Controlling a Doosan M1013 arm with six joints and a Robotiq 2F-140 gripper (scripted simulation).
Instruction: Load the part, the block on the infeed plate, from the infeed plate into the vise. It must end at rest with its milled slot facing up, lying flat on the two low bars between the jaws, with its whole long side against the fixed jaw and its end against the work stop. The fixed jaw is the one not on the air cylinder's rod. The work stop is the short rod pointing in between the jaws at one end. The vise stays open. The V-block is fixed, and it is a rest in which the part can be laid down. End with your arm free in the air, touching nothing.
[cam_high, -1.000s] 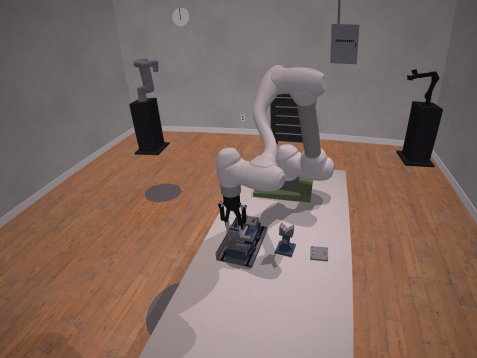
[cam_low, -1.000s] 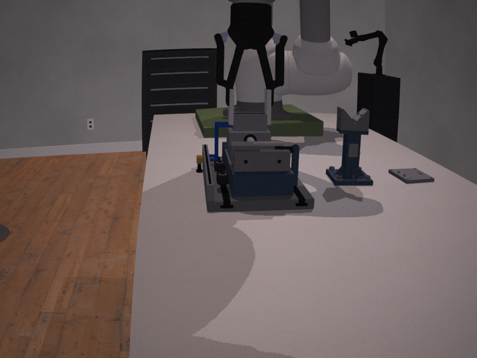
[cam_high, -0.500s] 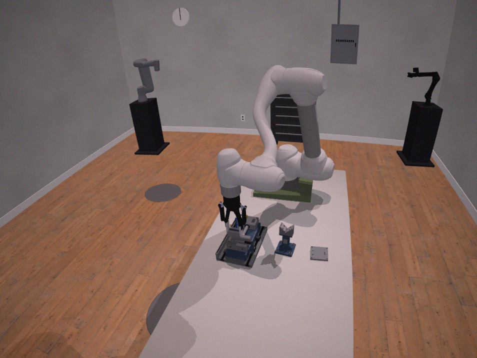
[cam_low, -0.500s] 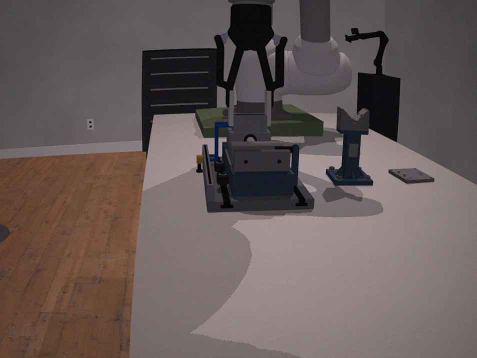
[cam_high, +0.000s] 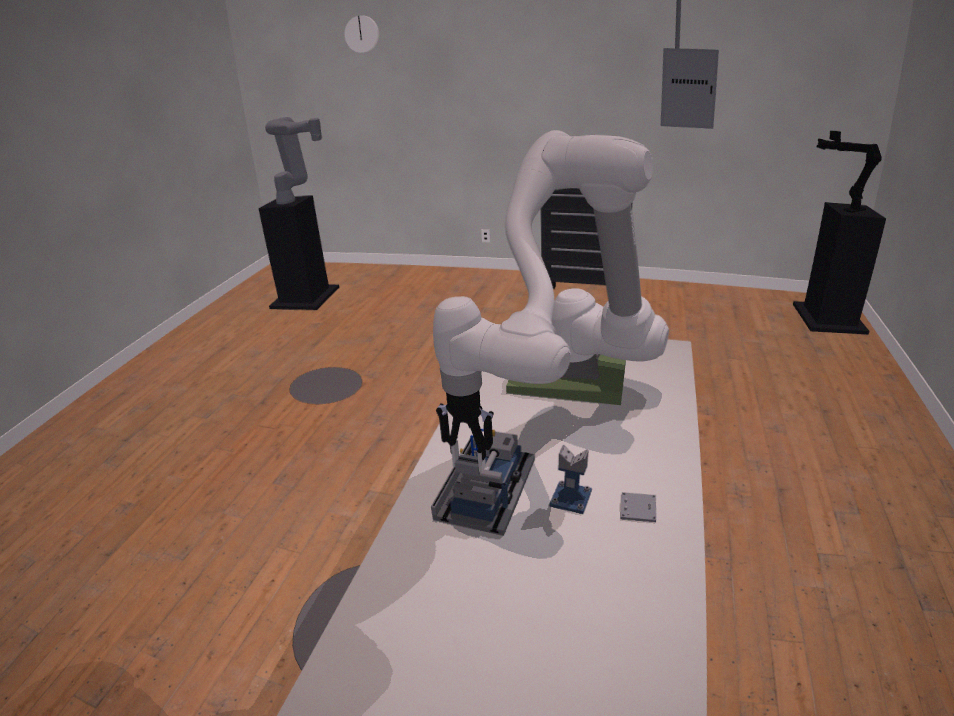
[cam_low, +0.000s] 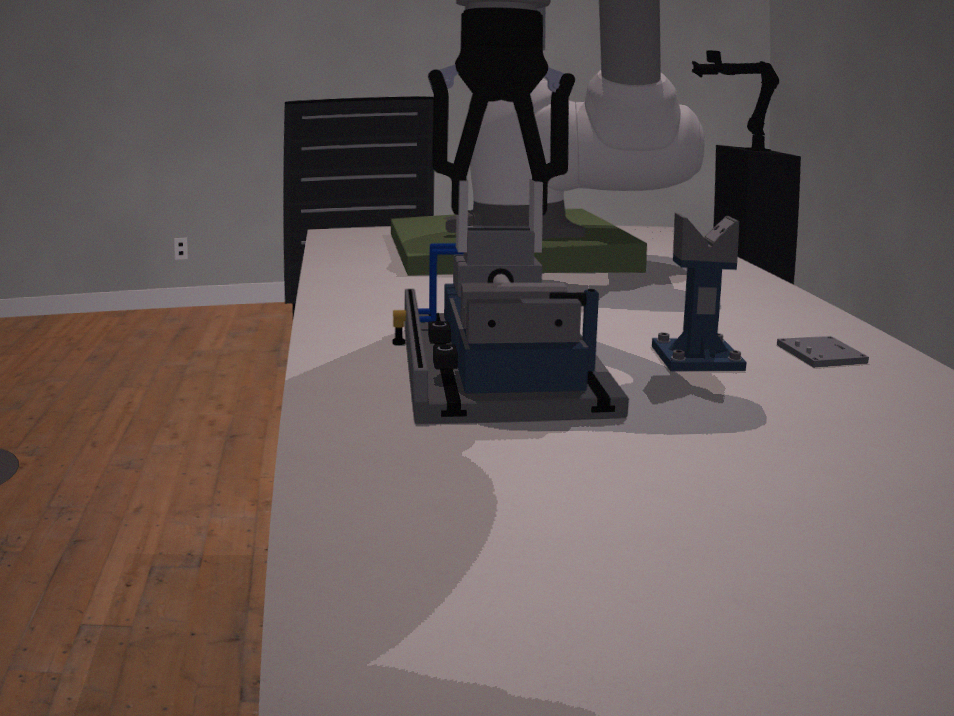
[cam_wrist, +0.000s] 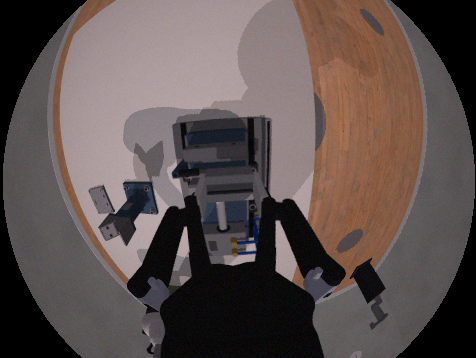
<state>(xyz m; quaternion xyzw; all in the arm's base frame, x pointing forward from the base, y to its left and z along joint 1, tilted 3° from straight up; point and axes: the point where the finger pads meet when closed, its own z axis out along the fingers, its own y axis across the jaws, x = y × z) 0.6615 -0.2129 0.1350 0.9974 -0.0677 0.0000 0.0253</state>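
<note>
Now: the grey part 20 mm below my hand. Also, from my hand: vise 70 mm behind, 30 mm to the left, 130 mm below.
</note>
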